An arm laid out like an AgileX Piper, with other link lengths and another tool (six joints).
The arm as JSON. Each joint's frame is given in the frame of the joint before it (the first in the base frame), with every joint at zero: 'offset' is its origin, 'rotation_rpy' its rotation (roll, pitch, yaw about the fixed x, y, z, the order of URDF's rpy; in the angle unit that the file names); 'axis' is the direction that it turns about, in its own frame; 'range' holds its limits. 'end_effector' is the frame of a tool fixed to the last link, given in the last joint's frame.
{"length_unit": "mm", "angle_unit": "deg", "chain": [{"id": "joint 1", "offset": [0.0, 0.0, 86.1], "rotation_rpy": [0.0, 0.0, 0.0], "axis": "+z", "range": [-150.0, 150.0]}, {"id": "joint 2", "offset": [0.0, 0.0, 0.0], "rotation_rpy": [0.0, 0.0, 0.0], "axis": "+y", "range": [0.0, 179.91]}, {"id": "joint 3", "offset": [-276.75, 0.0, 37.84], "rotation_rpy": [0.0, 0.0, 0.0], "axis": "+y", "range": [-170.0, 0.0]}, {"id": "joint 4", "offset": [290.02, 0.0, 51.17], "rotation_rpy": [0.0, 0.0, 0.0], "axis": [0.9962, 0.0, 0.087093], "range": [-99.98, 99.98]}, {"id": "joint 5", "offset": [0.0, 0.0, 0.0], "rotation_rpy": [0.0, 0.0, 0.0], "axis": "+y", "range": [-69.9, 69.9]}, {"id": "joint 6", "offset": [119.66, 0.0, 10.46], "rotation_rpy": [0.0, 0.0, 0.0], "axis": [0.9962, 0.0, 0.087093], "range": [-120.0, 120.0]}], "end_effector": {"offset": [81.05, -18.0, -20.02], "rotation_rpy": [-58.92, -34.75, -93.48]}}
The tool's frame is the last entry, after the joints.
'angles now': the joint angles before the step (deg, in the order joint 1, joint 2, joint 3, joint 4, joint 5, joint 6). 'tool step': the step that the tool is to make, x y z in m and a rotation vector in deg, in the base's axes. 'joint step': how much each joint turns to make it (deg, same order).
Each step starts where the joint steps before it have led.
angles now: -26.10, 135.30, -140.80, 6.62, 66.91, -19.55
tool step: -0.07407, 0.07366, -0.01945, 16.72, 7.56, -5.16
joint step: 0.22, -18.33, 31.32, 8.62, -0.01, 6.82
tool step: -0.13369, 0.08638, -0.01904, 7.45, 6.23, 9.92
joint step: 0.07, -26.09, 38.50, 7.13, 0.00, -11.87
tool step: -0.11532, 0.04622, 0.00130, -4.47, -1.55, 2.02
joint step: 0.66, -28.37, 25.25, -3.34, 0.00, -0.63
